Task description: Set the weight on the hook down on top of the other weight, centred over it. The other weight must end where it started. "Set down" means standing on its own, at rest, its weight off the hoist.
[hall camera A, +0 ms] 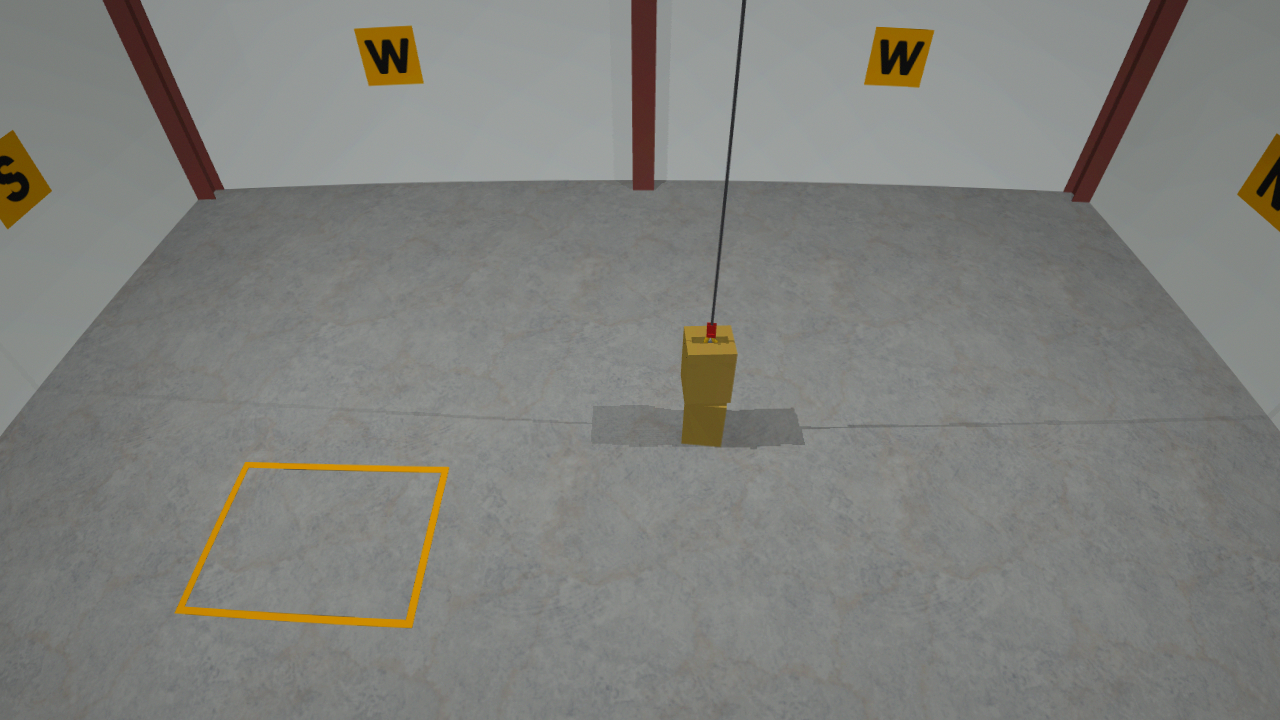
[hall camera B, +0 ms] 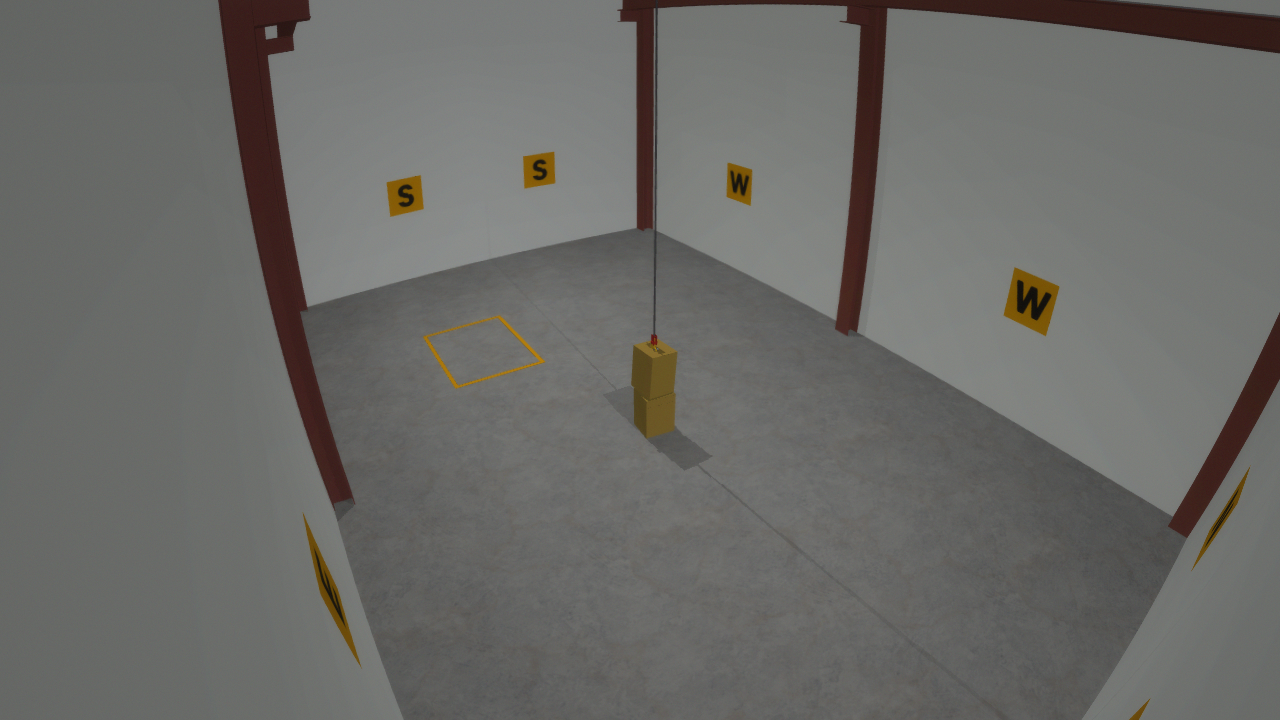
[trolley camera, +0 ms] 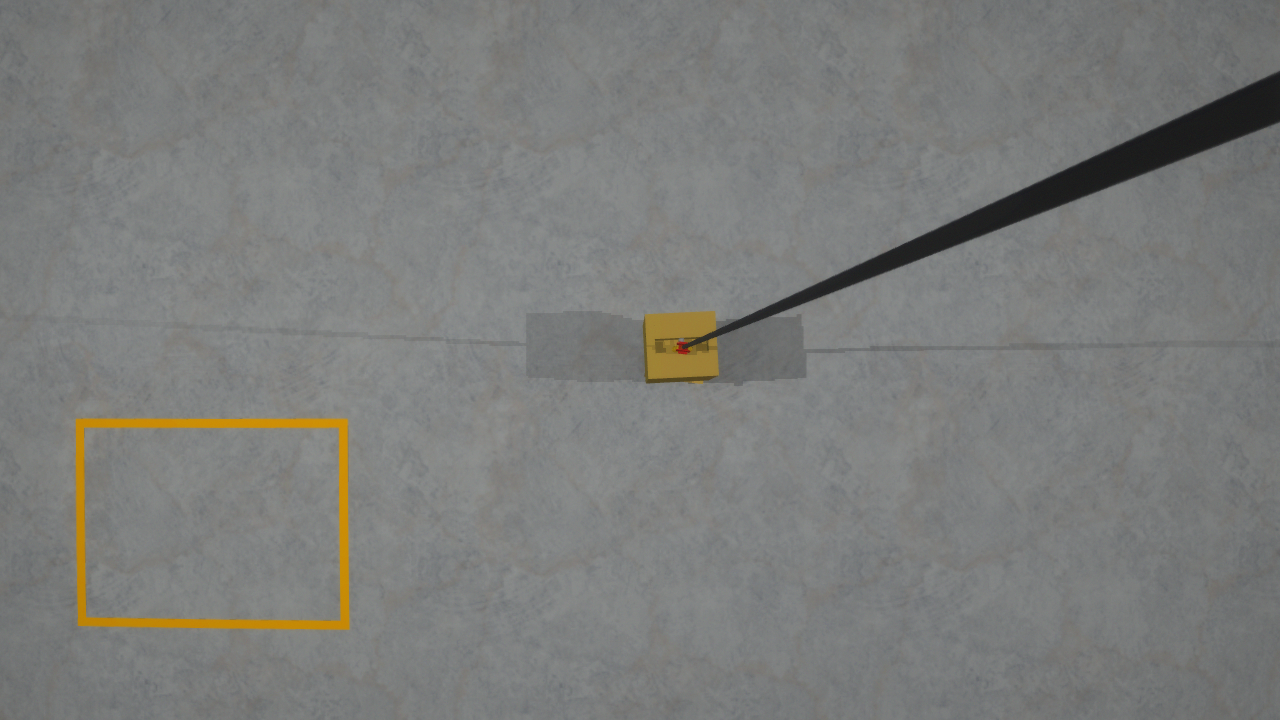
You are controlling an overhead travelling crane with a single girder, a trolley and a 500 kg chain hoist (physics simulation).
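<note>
The hook (hall camera A: 711,331) (hall camera B: 654,340) (trolley camera: 682,346), with its red block, is engaged in the top recess of the upper yellow weight (hall camera A: 707,379) (hall camera B: 654,371) (trolley camera: 680,367). The chain above it looks straight. The other yellow weight (hall camera A: 704,426) (hall camera B: 654,416) stands upright on the floor directly below. The upper weight is upright, its sides nearly in line with the lower one. In hall camera A it sits slightly to the right of the lower weight. I cannot tell whether the two touch or a thin gap remains. In the trolley view the upper weight hides nearly all of the lower one.
A yellow marked rectangle (hall camera A: 346,617) (hall camera B: 529,342) (trolley camera: 343,528) lies on the floor, to the left of the weights in all views. Shadows spread on both sides of the weights. Red columns (hall camera A: 643,98) (hall camera B: 861,179) stand along the walls.
</note>
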